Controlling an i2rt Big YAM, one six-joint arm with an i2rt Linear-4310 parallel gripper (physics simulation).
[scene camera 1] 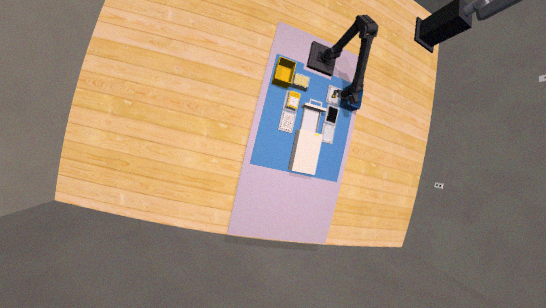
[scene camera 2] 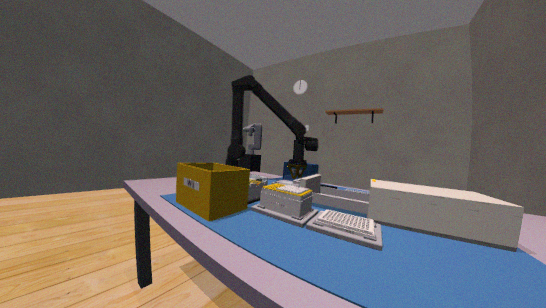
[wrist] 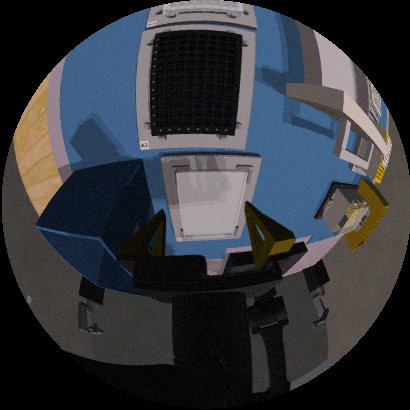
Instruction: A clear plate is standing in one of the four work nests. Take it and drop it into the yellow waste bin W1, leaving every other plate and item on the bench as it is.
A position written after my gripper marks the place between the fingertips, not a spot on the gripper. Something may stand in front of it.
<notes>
I see my gripper (wrist: 203,208), a yellow-topped tip rack (scene camera 2: 289,200), a white plate (scene camera 2: 355,225) and a black plate (wrist: 194,86).
</notes>
